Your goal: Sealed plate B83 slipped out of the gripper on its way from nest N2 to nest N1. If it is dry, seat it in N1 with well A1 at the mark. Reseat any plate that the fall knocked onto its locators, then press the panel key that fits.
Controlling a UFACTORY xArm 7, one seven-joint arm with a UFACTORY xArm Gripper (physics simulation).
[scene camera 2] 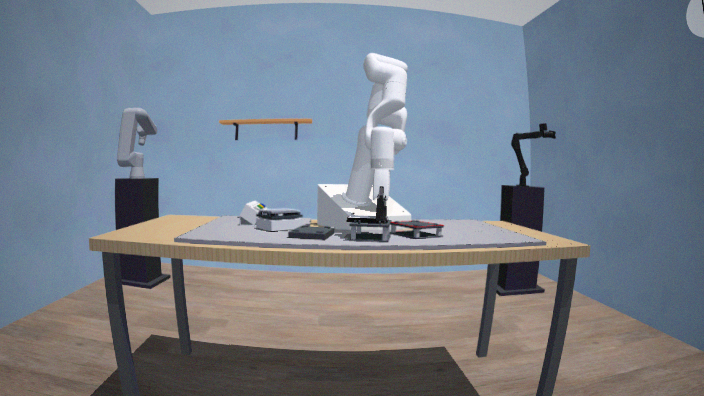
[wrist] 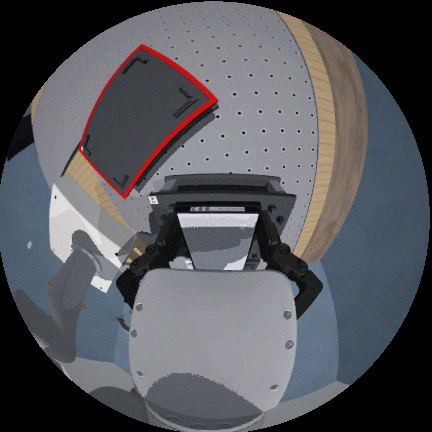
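Seen in the pictures: gripper, fingertip midpoint: (scene camera 2: 381, 219) (wrist: 217, 221); arm's base, link origin: (scene camera 2: 356, 199) (wrist: 85, 259).
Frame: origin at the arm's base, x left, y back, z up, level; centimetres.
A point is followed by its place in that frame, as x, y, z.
The sealed plate B83 (wrist: 217, 241) {5.7, -39.3, -3.3}, with a shiny foil top and a label strip at its far edge, lies in a black nest (wrist: 225, 186) (scene camera 2: 368, 222) raised on short legs. A white A1 tag (wrist: 153, 199) {11.5, -33.0, -4.7} sits at the nest's far left corner. My gripper (wrist: 217, 221) {8.3, -39.6, -3.9} (scene camera 2: 381, 215) {8.3, -39.6, -3.9} points straight down over this plate. Its fingers stand wide open on either side of the plate and grip nothing. A second nest (wrist: 137, 120) {20.1, -33.5, -6.1} (scene camera 2: 417, 225) {20.9, -35.1, -6.3} with a red rim stands empty to the right in the scene view, its corner locators bare.
A dark flat plate (scene camera 2: 310, 231) {-14.1, -43.4, -8.0} lies on the grey perforated mat (scene camera 2: 472, 235) {41.9, -32.2, -10.1} left of the nests. Further left are a grey block carrying a plate (scene camera 2: 279, 216) {-26.4, -31.4, -4.8} and a slanted key panel (scene camera 2: 251, 210) {-39.8, -19.0, -4.2} with coloured keys. The white robot base (scene camera 2: 337, 204) {-7.3, -8.3, -1.7} stands behind.
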